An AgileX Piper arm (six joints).
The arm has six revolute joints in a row. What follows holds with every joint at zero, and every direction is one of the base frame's.
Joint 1 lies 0.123 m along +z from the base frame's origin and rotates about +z.
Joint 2 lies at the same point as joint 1 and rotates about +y.
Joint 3 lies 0.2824 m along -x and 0.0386 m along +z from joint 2 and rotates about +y.
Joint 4 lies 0.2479 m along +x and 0.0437 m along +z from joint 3 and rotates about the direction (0.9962, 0, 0.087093).
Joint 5 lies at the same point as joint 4 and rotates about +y.
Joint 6 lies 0.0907 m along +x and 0.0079 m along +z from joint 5 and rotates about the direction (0.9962, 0, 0.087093).
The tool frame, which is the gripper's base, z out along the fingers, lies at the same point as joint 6; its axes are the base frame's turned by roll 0, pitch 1.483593 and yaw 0 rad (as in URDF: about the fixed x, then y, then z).
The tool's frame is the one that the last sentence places.
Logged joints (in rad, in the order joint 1, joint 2, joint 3, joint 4, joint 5, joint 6), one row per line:
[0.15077 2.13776 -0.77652 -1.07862 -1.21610 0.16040]
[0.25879 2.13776 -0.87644 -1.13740 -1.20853 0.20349]
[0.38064 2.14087 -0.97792 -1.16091 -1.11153 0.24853]
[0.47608 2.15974 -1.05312 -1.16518 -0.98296 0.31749]
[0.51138 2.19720 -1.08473 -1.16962 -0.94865 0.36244]
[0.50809 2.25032 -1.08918 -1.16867 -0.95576 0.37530]
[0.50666 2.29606 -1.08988 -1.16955 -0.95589 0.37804]
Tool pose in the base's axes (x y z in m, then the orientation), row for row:
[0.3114 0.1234 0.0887 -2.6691 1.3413 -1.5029]
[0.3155 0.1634 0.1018 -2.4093 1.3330 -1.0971]
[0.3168 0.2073 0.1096 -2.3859 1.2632 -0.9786]
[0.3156 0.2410 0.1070 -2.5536 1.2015 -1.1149]
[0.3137 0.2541 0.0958 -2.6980 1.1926 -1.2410]
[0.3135 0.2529 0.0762 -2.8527 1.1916 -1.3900]
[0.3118 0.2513 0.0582 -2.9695 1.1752 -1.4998]
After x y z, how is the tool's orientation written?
As angles about the fixed x, y, z axes (roll, pitch, yaw), in radians.
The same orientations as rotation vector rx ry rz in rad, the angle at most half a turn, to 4 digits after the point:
[-1.0839 1.4846 0.7499]
[-1.2136 1.3580 0.8217]
[-1.3416 1.3059 0.8256]
[-1.4175 1.3527 0.8083]
[-1.4354 1.3985 0.8341]
[-1.4294 1.4522 0.8671]
[-1.4337 1.4979 0.8873]

